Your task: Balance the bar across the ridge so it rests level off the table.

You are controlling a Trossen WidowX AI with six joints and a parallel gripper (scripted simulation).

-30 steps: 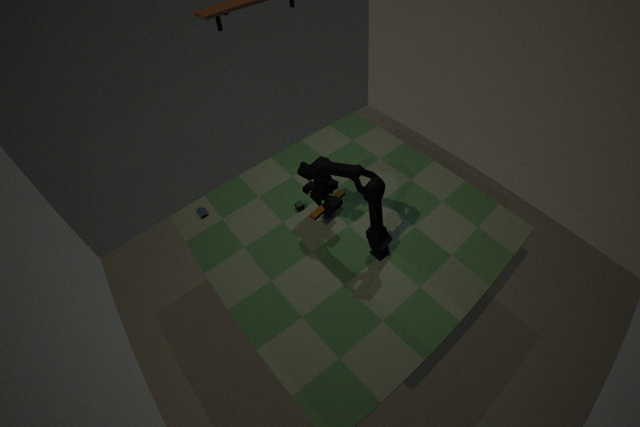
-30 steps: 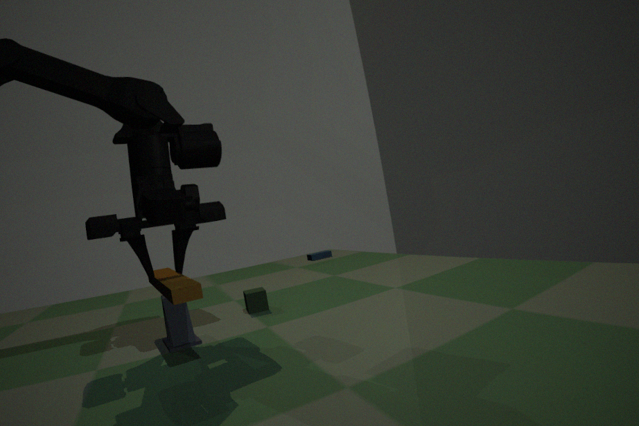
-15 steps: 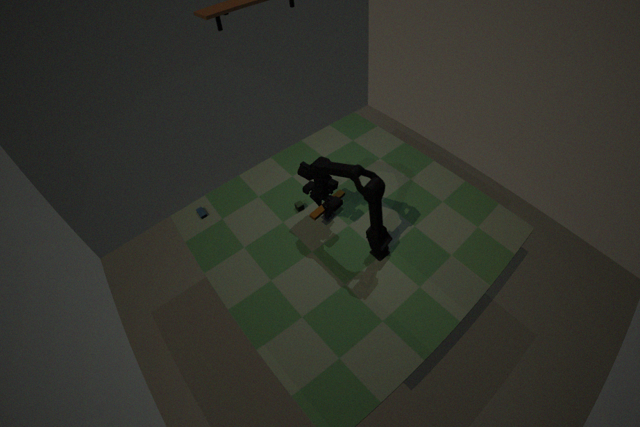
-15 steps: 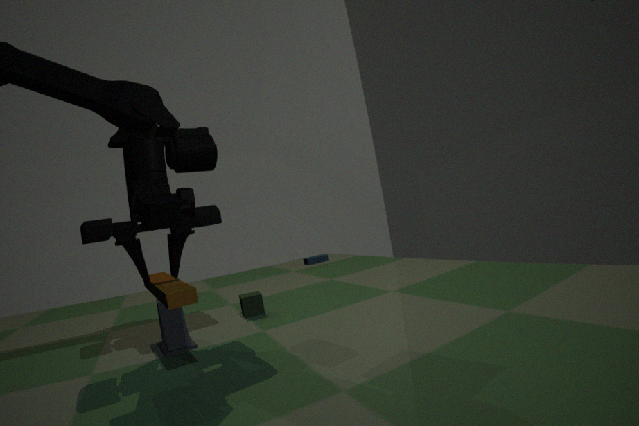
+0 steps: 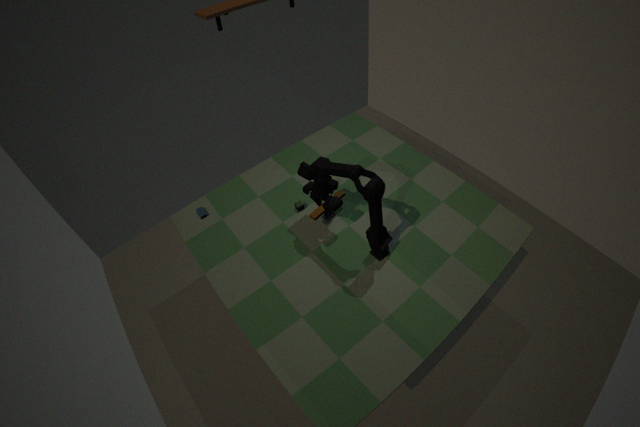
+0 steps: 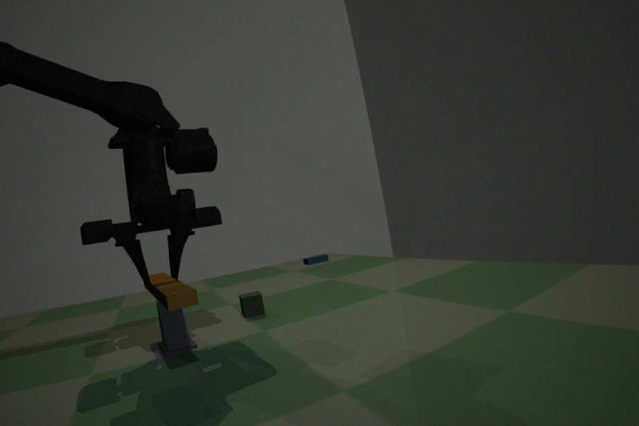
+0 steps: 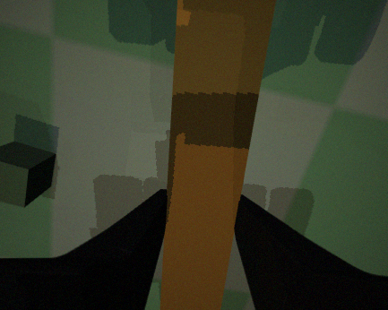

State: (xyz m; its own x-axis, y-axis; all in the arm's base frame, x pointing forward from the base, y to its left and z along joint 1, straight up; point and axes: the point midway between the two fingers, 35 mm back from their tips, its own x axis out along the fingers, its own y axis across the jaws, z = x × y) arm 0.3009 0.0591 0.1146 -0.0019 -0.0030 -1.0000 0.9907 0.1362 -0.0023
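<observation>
Right now my gripper tip is 30 mm to the left of the orange bar. From my gripper tip the other things lie so: dark green cube (130 mm ahead, 40 mm to the left, 60 mm below); then small blue block (440 mm ahead, 440 mm to the left, 70 mm below).
</observation>
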